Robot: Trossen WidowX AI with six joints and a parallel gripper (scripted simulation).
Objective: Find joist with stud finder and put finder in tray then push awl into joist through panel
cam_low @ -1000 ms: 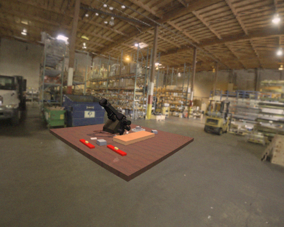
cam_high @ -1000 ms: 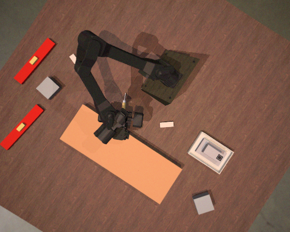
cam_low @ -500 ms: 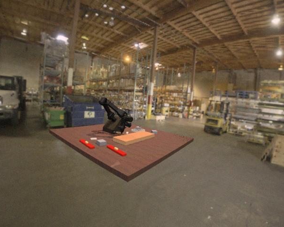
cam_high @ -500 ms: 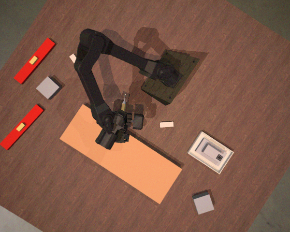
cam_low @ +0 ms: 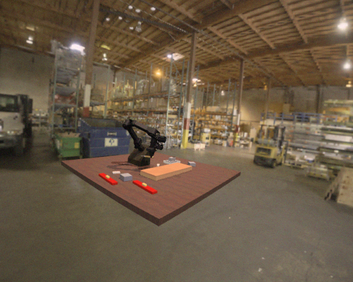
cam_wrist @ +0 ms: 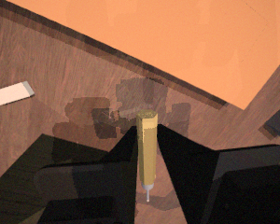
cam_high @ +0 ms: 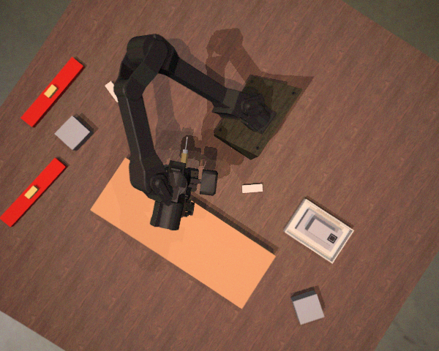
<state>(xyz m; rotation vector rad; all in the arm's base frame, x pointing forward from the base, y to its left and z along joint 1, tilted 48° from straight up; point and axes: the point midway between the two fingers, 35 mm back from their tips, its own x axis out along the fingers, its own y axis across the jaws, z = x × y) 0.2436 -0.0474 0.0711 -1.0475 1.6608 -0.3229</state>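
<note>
My gripper tip is 50 mm past the awl and 30 mm to the left of it. Also, from my gripper tip: grey stud finder (430 mm to the left, 100 mm behind, 70 mm below); white tray (420 mm to the left, 110 mm below, 100 mm behind).
</note>
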